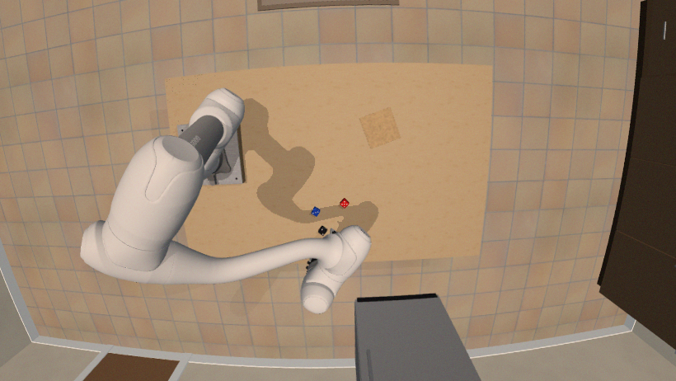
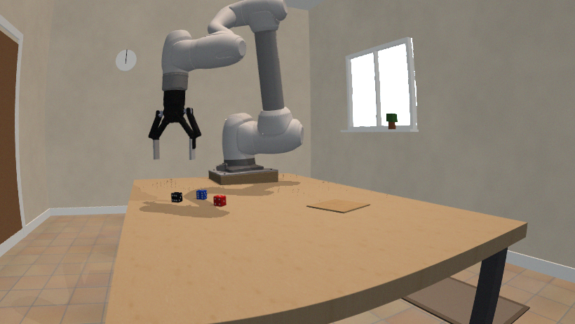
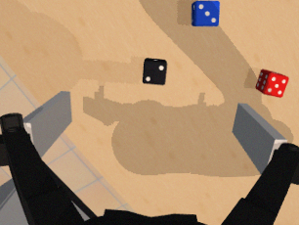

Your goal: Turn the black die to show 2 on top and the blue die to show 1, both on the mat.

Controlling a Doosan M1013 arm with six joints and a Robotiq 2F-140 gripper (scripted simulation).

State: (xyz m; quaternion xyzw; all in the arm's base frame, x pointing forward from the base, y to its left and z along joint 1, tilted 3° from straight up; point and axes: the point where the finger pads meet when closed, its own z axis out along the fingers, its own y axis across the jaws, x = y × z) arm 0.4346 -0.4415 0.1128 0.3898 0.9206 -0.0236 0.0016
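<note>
Now: the black die 14 cm below my hand, 1 cm to the left of it and 1 cm behind it. The rest, counted from my hand: red die (14 cm below, 12 cm to the left, 11 cm ahead); then blue die (14 cm below, 10 cm to the left, 2 cm behind); then cork mat (42 cm to the left, 32 cm ahead, 15 cm below).
</note>
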